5 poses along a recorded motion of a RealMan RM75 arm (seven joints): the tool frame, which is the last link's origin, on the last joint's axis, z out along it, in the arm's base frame.
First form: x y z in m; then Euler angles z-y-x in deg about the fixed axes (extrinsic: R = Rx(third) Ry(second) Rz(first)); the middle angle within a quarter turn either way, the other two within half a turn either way.
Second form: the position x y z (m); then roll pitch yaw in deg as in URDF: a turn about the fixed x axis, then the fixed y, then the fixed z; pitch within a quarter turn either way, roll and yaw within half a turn. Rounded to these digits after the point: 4 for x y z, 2 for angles.
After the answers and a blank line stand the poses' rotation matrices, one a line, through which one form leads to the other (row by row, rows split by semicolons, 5 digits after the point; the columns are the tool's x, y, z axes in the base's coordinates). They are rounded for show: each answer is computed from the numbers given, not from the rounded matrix.
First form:
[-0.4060 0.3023 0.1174 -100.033 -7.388 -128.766]
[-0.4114 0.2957 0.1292 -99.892 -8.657 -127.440]
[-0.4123 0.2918 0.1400 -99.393 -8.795 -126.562]
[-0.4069 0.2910 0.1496 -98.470 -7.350 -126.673]
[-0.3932 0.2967 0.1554 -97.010 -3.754 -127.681]
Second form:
[-0.4060 0.3023 0.1174 174.80 -51.43 106.09]
[-0.4114 0.2957 0.1292 175.60 -52.93 106.36]
[-0.4123 0.2918 0.1400 175.99 -53.83 105.86]
[-0.4069 0.2910 0.1496 175.89 -53.57 104.24]
[-0.3932 0.2967 0.1554 174.67 -52.22 101.47]

-0.17277 0.97653 -0.12859; 0.59910 0.20781 0.77324; 0.78181 0.05655 -0.62094
-0.16983 0.97391 -0.15052; 0.57836 0.22217 0.78494; 0.79791 0.04626 -0.60100
-0.16129 0.97499 -0.15290; 0.56766 0.21838 0.79377; 0.80731 0.04123 -0.58869
-0.14608 0.98097 -0.12793; 0.57562 0.18946 0.79547; 0.80456 0.04256 -0.59234
-0.12178 0.99040 -0.06547; 0.60037 0.12603 0.78973; 0.79039 0.05687 -0.60995

